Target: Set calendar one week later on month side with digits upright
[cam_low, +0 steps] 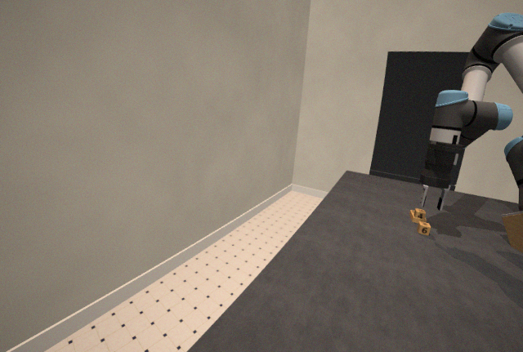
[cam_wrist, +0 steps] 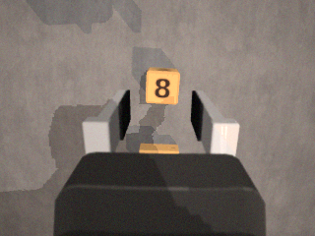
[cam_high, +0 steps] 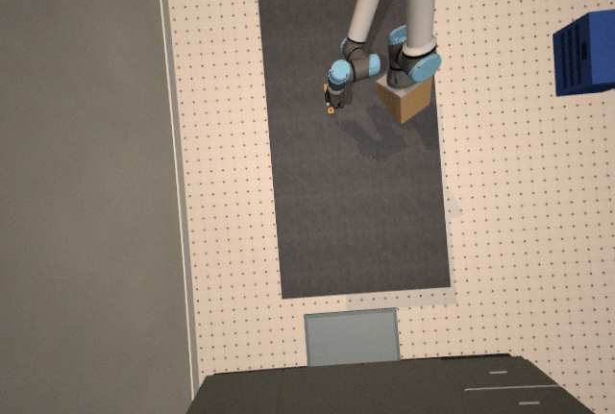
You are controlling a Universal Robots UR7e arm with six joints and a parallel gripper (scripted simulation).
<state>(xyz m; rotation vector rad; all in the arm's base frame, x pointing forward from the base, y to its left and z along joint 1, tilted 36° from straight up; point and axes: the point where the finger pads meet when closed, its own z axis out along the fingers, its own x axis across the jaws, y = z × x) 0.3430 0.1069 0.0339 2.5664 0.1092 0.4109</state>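
The number cube is 9 cm below my hand.
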